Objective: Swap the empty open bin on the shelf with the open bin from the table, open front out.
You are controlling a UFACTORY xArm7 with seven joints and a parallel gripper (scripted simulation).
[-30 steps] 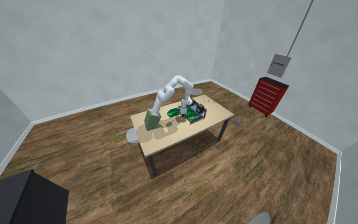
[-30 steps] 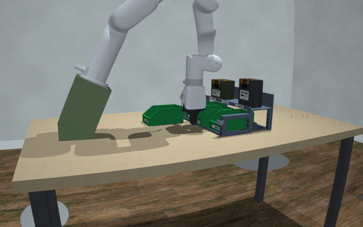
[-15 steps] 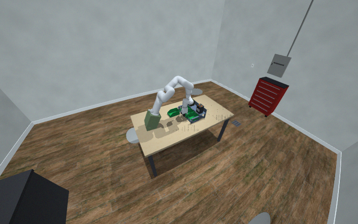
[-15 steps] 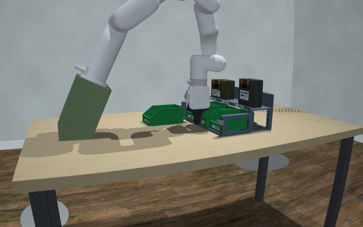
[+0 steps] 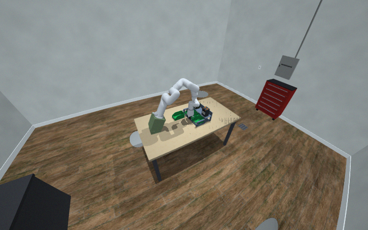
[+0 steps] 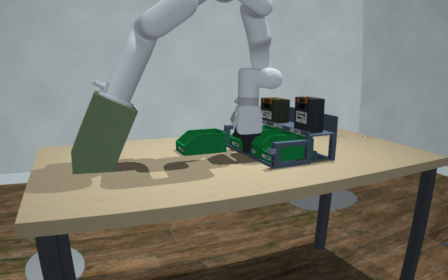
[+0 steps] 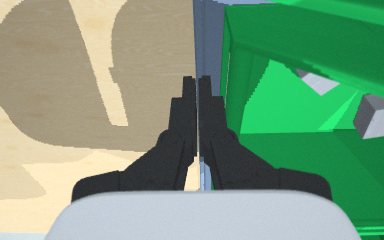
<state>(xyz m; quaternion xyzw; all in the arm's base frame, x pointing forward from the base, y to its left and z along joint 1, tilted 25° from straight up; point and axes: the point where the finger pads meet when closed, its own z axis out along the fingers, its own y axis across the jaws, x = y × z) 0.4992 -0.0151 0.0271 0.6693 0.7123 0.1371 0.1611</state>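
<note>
Right now my hand is 3 cm above the front lip.
</note>
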